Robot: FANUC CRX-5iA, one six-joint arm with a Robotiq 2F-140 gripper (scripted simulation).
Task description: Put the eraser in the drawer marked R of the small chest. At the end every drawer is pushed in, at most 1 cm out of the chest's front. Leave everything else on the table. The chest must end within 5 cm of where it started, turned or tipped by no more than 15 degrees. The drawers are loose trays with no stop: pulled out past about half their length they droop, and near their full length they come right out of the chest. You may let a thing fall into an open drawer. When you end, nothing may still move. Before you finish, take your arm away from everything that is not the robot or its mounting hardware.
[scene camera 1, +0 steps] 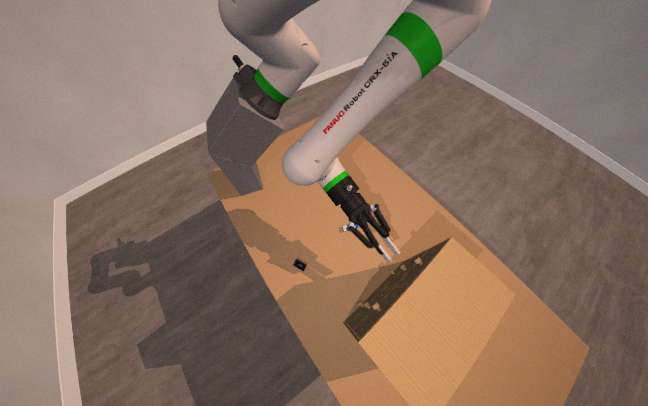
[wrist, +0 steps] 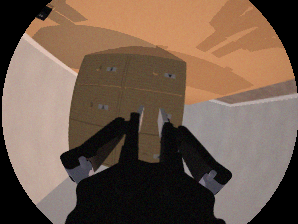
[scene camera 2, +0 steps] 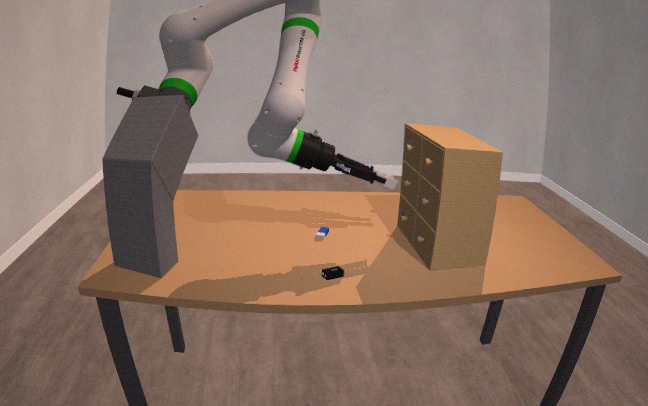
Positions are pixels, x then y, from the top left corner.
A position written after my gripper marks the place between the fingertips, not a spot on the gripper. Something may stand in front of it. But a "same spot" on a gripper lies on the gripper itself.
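Labels:
Scene camera 1 and scene camera 2 show me my gripper, and a single spot on it is the same at [scene camera 1: 379, 251] and [scene camera 2: 381, 178]. My gripper is visible in the wrist view [151, 113] as well.

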